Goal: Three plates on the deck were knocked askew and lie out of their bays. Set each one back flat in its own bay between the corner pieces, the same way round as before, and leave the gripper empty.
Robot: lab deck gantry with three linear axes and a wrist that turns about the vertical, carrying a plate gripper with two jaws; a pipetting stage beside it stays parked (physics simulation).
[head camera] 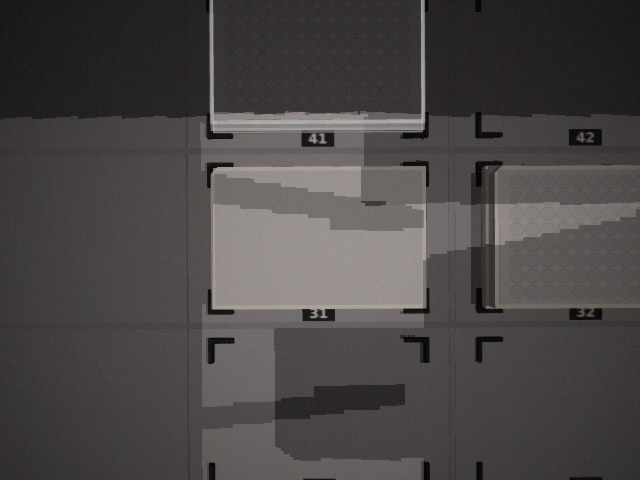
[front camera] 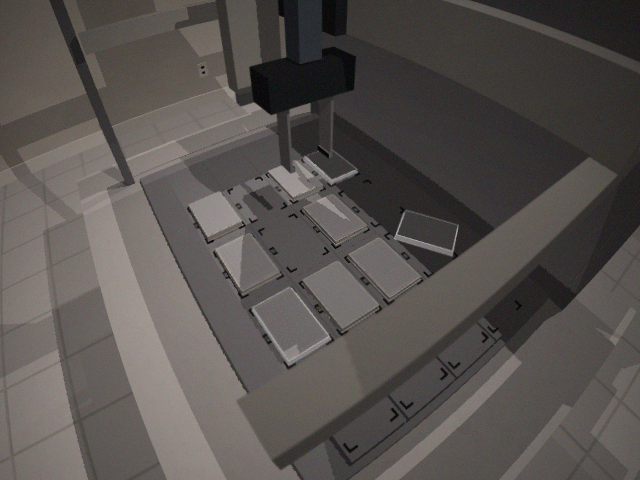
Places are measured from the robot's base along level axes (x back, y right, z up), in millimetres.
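Pixels of known places: gripper, fingertip midpoint: (front camera: 306, 160); robot's base, origin of the base link: (front camera: 188, 208).
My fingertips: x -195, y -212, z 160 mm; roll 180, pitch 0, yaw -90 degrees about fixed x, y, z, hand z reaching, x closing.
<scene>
Ahead of a thing's pixels: the offset from my fingertips to its top centre.
My gripper (front camera: 310, 162) is open and empty, its two jaws hanging apart above the back-left plates in the front view; its jaws do not show in the head view. A pale lidded plate {dz -146, dx +131, dy -45 mm} (front camera: 293, 181) (head camera: 315, 258) lies flat and square between the corner pieces of bay 31, below the jaws. A clear-rimmed plate {dz -146, dx +131, dy -152 mm} (front camera: 330, 166) (head camera: 316, 62) sits square in bay 41. Another clear-rimmed plate {dz -142, dx -181, dy -186 mm} (front camera: 428, 231) lies askew on the right side of the deck in the front view, turned across its bay's corner pieces. Whether it is tilted is hard to tell.
A plate {dz -146, dx -33, dy -45 mm} (front camera: 336, 219) (head camera: 573, 258) stands in bay 32. Other plates {dz -146, dx +131, dy +169 mm} (front camera: 214, 214) {dz -146, dx -33, dy +169 mm} (front camera: 248, 263) {dz -146, dx -197, dy +169 mm} (front camera: 290, 325) {dz -146, dx -197, dy +62 mm} (front camera: 340, 294) {dz -146, dx -197, dy -45 mm} (front camera: 383, 268) stand square in their bays. A thick beam (front camera: 429, 315) crosses the front of the deck. Shadows fall over the back right.
</scene>
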